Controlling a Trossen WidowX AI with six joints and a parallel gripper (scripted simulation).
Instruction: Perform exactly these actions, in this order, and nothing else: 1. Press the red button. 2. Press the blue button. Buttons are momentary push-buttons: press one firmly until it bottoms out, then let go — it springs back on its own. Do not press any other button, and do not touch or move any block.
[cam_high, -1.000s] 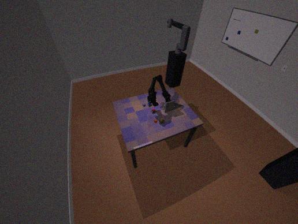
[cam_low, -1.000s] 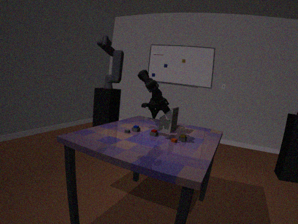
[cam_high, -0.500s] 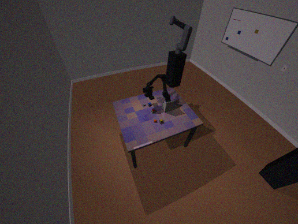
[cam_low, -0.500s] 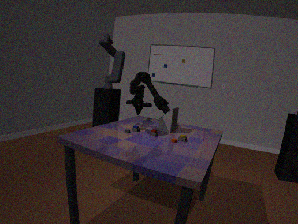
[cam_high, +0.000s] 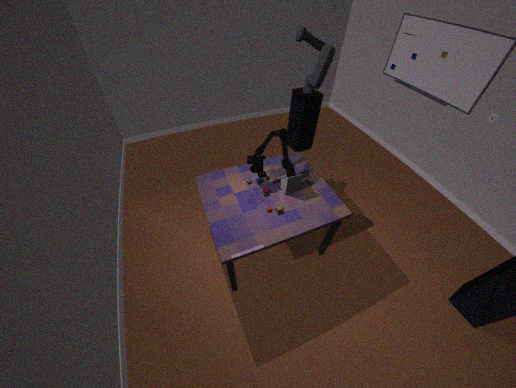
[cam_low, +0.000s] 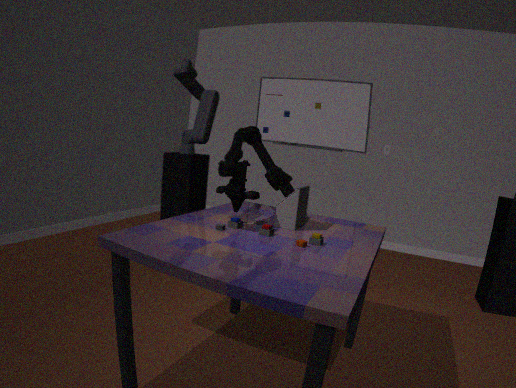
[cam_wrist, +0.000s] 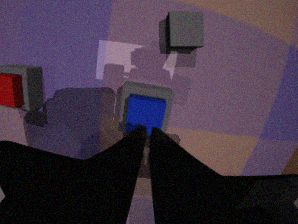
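My gripper tip is 3 cm above the blue button. Also, from my gripper tip: dark block (8 cm ahead, 3 cm to the right, 6 cm below); then orange-topped piece (7 cm ahead, 32 cm to the left, 6 cm below); then red button (1 cm ahead, 15 cm to the left, 3 cm below).
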